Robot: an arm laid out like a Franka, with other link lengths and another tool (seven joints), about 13 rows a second.
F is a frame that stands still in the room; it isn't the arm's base.
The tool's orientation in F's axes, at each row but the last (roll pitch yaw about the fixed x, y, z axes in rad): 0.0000 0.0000 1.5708; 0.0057 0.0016 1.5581; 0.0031 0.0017 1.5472; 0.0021 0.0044 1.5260; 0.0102 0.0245 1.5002; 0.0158 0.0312 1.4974; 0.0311 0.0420 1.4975; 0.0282 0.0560 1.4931; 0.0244 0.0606 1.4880; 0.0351 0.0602 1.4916
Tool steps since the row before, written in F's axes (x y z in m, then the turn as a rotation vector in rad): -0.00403 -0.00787 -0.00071 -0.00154 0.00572 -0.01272; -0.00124 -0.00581 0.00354 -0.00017 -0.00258 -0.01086; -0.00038 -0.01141 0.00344 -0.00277 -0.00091 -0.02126; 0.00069 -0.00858 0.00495 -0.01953 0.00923 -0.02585; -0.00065 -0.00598 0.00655 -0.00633 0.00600 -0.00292; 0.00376 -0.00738 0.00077 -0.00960 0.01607 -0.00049; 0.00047 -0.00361 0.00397 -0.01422 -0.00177 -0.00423; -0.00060 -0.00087 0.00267 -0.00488 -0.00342 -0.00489; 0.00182 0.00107 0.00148 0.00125 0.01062 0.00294; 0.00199 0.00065 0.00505 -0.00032 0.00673 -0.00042
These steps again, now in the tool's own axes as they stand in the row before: -0.00787 0.00403 -0.00071 0.00572 0.00154 -0.01272; -0.00583 0.00119 0.00352 -0.00256 0.00008 -0.01086; -0.01142 0.00012 0.00342 -0.00094 0.00268 -0.02127; -0.00856 -0.00106 0.00491 0.00846 0.01987 -0.02585; -0.00617 0.00029 0.00640 0.00561 0.00671 -0.00285; -0.00710 -0.00428 0.00062 0.01533 0.01075 -0.00018; -0.00373 -0.00061 0.00384 -0.00263 0.01391 -0.00478; -0.00106 0.00060 0.00260 -0.00351 0.00445 -0.00522; 0.00112 -0.00169 0.00159 0.01049 -0.00028 0.00359; 0.00050 -0.00175 0.00515 0.00670 0.00085 -0.00005
